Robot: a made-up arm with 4 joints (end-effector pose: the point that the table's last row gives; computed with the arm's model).
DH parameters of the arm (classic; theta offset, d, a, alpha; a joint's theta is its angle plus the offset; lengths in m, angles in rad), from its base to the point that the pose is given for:
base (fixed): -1.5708 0.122 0 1.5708
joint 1: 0 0.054 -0.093 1.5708
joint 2: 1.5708 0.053 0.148 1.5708
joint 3: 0 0.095 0.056 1.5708
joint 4: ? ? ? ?
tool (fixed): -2.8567 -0.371 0 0
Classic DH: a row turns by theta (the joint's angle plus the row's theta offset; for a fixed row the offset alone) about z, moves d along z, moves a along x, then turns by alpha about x.
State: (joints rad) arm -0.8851 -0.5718 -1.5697 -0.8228
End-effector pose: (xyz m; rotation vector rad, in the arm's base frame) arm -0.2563 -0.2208 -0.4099 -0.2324 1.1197 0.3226
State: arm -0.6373 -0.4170 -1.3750 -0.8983
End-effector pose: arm -0.3267 -0.2878 -0.3525 -0.2823 1.1326 -0.0372
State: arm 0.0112 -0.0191 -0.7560 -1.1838
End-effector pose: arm -0.4602 -0.3885 -0.1846 -0.4615 0.6526 -1.1103
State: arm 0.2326 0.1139 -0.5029 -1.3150
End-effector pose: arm -0.4906 -0.4029 -0.1379 -0.4982 0.2890 -1.4513
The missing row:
joint 4: -0.2849 0 -0.3772 0
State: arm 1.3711 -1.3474 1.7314 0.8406
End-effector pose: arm -0.1164 0.3191 -0.1069 -0.1049 -0.5336 2.3623
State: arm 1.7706 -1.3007 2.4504 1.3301
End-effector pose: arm -0.2807 0.2835 -0.0793 -0.2293 -1.0452 2.8611
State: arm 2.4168 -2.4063 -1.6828 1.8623
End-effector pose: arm 0.1350 0.3741 0.3911 -0.6904 -2.0604 1.2440
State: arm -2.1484 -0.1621 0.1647 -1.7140
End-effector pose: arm -0.2763 0.5917 0.0453 1.7611 1.5829 -1.0061
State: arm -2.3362 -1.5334 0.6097 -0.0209
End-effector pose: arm 0.1661 -0.1439 0.5362 2.1583 -2.0541 0.1786
